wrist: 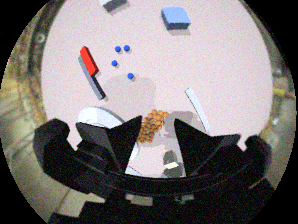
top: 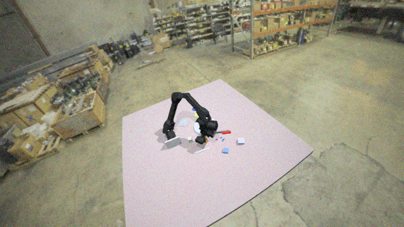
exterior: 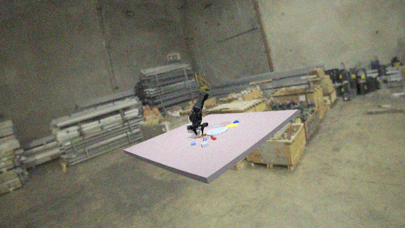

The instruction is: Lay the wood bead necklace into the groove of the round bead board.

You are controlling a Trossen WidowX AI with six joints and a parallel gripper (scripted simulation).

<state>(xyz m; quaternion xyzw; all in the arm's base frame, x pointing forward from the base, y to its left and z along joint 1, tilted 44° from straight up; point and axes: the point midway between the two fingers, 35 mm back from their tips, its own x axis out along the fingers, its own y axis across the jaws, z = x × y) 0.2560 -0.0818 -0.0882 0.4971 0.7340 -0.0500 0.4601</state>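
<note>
Now: the white stick 60 mm behind my gripper tip, 60 mm to the right of it and 20 mm below it. From my gripper tip the other things lie so: cream cube (120 mm behind, 60 mm to the left, 10 mm below); red-handled tool (160 mm ahead, 20 mm to the left, 20 mm below); blue block (90 mm ahead, 140 mm to the right, 20 mm below).
</note>
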